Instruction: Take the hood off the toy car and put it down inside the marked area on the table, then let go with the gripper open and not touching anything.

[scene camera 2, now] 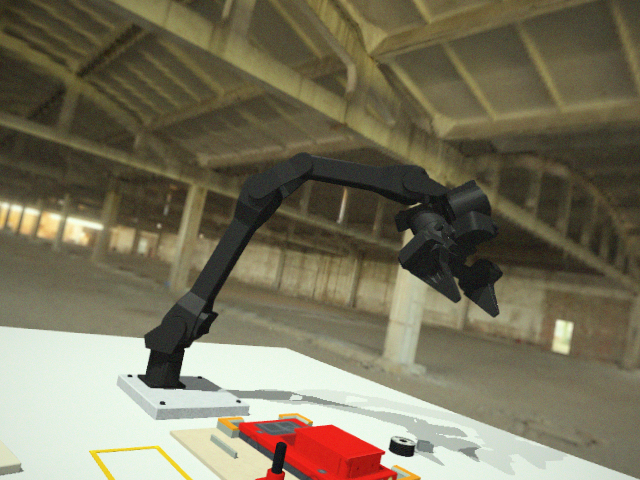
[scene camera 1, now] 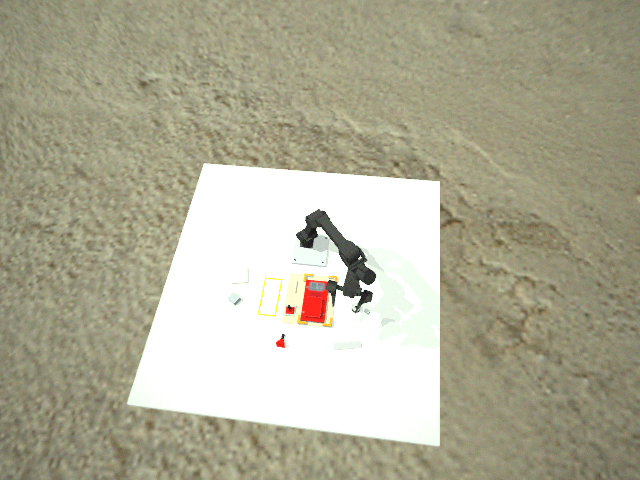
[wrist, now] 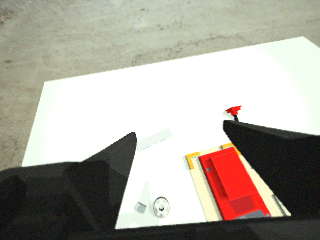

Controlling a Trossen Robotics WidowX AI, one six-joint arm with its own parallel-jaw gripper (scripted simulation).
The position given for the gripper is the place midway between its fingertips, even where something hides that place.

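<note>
Gripper (scene camera 2: pixel 478 308) open, holding nothing; the same gripper (scene camera 1: pixel 343 310) is visible in the wrist view too, the gripper (wrist: pixel 178 130). A red hood (wrist: pixel 235 183) is also present.
</note>
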